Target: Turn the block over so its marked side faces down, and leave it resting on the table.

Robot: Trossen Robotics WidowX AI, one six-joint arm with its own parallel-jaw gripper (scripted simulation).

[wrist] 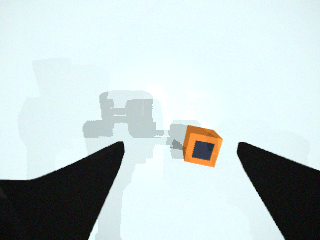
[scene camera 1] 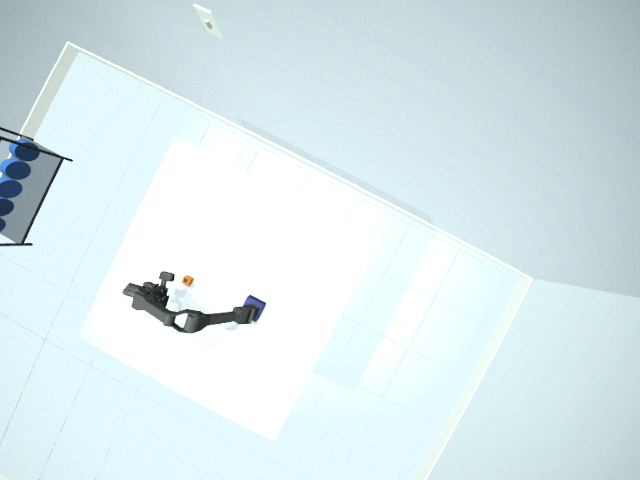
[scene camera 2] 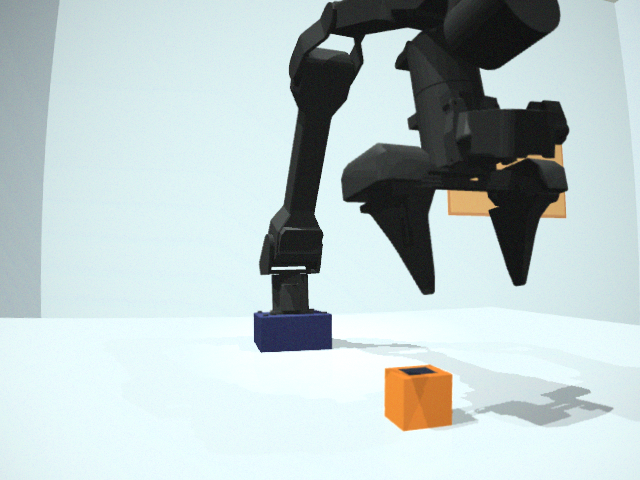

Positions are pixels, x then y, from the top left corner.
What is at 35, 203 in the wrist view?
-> My gripper.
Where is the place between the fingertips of my gripper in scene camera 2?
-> At 477, 290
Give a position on an orange block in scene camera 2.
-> At 416, 397
